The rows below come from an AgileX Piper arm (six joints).
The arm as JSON. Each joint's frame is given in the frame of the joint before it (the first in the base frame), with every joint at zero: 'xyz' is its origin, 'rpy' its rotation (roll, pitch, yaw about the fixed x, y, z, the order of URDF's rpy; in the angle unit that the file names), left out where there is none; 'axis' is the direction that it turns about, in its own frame. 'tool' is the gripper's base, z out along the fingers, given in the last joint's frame.
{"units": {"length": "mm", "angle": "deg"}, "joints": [
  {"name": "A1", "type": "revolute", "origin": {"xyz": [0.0, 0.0, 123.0]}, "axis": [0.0, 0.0, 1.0]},
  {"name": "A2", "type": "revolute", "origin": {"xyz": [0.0, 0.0, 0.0]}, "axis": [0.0, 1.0, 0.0]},
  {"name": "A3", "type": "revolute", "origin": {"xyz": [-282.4, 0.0, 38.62]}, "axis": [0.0, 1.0, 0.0]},
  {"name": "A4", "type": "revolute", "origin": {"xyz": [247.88, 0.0, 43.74]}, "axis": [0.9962, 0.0, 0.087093]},
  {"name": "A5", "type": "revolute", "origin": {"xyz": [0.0, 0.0, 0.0]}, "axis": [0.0, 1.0, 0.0]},
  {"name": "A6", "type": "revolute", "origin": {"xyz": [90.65, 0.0, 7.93]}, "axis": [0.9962, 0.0, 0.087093]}
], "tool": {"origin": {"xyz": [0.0, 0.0, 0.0], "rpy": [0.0, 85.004, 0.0]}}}
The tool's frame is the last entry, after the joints.
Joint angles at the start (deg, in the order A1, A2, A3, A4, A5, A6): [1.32 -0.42 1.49 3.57 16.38 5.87]
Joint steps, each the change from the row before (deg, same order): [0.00 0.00 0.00 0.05 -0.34 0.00]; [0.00 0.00 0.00 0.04 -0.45 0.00]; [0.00 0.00 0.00 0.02 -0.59 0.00]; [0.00 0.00 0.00 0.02 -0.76 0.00]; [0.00 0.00 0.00 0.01 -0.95 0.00]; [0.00 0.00 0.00 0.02 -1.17 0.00]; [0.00 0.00 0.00 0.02 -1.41 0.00]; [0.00 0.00 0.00 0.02 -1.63 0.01]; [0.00 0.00 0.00 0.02 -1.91 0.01]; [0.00 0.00 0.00 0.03 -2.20 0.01]
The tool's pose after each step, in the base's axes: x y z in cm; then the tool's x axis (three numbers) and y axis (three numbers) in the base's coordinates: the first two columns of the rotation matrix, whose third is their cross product. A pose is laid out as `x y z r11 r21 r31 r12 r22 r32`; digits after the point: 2 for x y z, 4 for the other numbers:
5.49 0.29 17.96 -0.2130 0.1576 -0.9643 -0.0056 0.9867 0.1625
5.50 0.28 18.03 -0.2054 0.1585 -0.9658 -0.0064 0.9866 0.1633
5.52 0.28 18.12 -0.1954 0.1593 -0.9677 -0.0074 0.9865 0.1639
5.55 0.27 18.24 -0.1824 0.1601 -0.9701 -0.0088 0.9863 0.1645
5.57 0.26 18.39 -0.1662 0.1609 -0.9729 -0.0105 0.9863 0.1649
5.60 0.25 18.57 -0.1461 0.1620 -0.9759 -0.0126 0.9861 0.1656
5.63 0.24 18.79 -0.1219 0.1632 -0.9790 -0.0151 0.9860 0.1662
5.66 0.22 19.05 -0.0938 0.1647 -0.9819 -0.0180 0.9858 0.1671
5.68 0.21 19.35 -0.0607 0.1663 -0.9842 -0.0214 0.9856 0.1678
5.69 0.18 19.70 -0.0226 0.1681 -0.9855 -0.0254 0.9853 0.1687

